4 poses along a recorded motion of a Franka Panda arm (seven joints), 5.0 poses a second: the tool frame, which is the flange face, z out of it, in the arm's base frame.
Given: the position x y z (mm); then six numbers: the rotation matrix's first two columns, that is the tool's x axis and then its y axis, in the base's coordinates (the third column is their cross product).
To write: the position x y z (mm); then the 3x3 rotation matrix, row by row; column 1 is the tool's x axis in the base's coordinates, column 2 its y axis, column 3 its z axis. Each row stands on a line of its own. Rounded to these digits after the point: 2 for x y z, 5 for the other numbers.
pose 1, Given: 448.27 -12.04 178.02 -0.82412 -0.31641 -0.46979 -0.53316 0.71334 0.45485
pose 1, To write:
448.27 -12.04 178.02
-0.82412 -0.53316 0.19120
-0.31641 0.71334 0.62532
-0.46979 0.45485 -0.75657

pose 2, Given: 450.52 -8.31 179.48 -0.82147 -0.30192 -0.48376 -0.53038 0.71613 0.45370
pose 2, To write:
450.52 -8.31 179.48
-0.82147 -0.53038 0.20945
-0.30192 0.71613 0.62928
-0.48376 0.45370 -0.74841

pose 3, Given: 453.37 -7.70 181.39 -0.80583 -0.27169 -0.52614 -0.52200 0.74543 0.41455
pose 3, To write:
453.37 -7.70 181.39
-0.80583 -0.52200 0.27957
-0.27169 0.74543 0.60870
-0.52614 0.41455 -0.74251

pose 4, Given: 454.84 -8.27 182.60 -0.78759 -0.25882 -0.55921 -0.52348 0.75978 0.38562
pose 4, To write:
454.84 -8.27 182.60
-0.78759 -0.52348 0.32507
-0.25882 0.75978 0.59645
-0.55921 0.38562 -0.73388

